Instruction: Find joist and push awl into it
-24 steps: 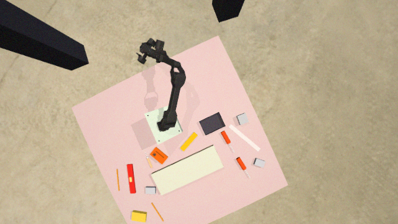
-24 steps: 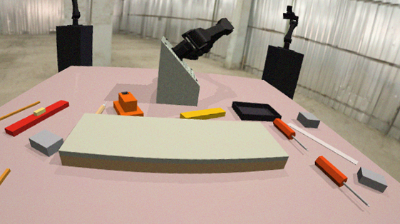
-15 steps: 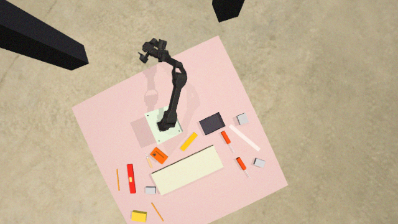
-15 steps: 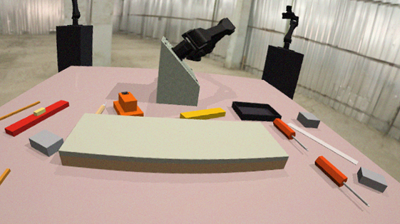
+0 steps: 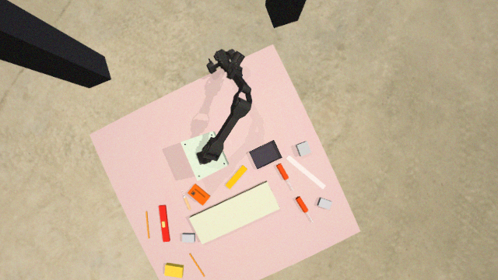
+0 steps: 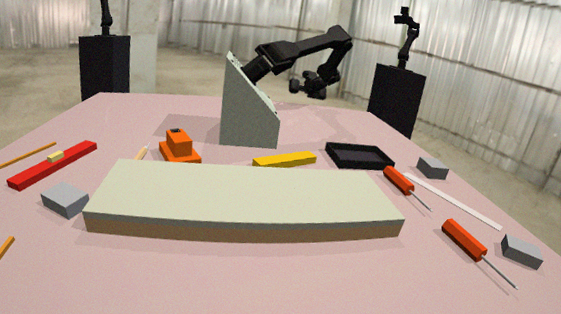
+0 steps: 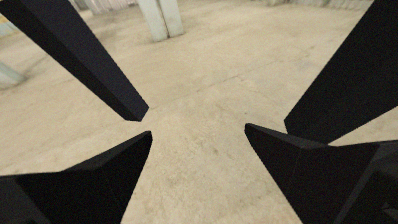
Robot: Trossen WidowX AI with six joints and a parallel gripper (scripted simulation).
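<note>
Right now the orange stud finder is 75 cm ahead of my gripper tip, 38 cm to the right of it and 2 cm above it. Round my gripper tip: yellow ruler 74 cm ahead, 12 cm to the right, 2 cm below; then dark tray 67 cm ahead, 9 cm to the left, 1 cm below; then awl 76 cm ahead, 46 cm to the right, 2 cm below.
</note>
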